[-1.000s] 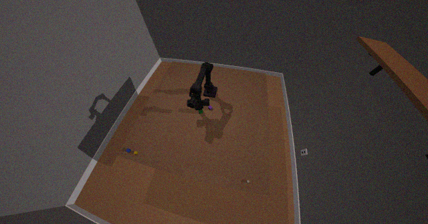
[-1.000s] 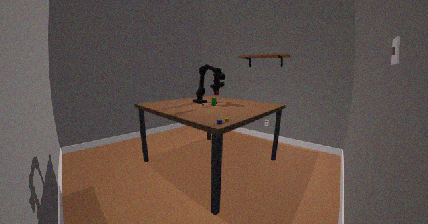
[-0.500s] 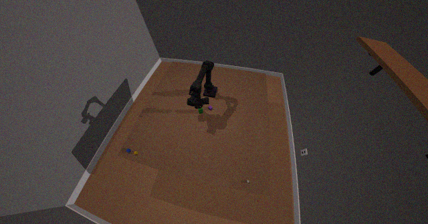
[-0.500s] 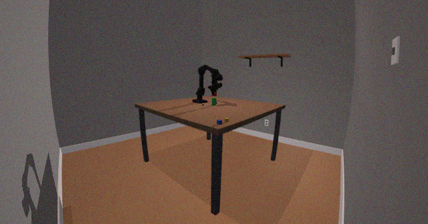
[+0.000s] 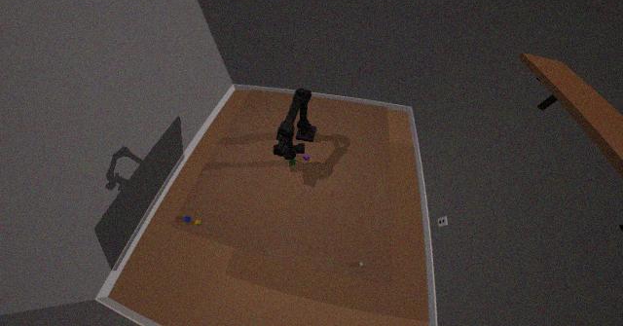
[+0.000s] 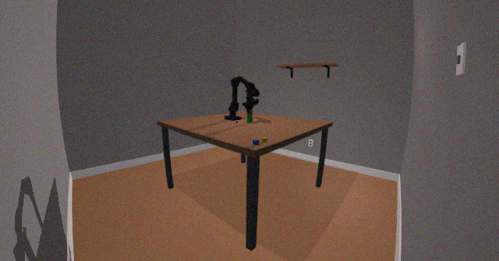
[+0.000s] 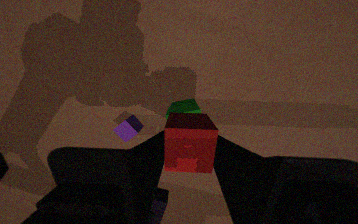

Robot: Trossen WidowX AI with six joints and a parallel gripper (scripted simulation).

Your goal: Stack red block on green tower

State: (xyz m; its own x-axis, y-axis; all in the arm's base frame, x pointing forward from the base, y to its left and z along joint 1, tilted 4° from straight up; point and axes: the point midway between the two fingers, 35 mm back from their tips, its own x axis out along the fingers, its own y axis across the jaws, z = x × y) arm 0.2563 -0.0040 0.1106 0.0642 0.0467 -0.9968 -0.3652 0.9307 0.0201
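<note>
The red block lies 10 mm above my gripper tip. From my gripper tip the other things lie so: purple block (70 mm behind, 80 mm to the left, 80 mm below); blue block (580 mm ahead, 470 mm to the right, 80 mm below); yellow block (570 mm ahead, 390 mm to the right, 80 mm below).
</note>
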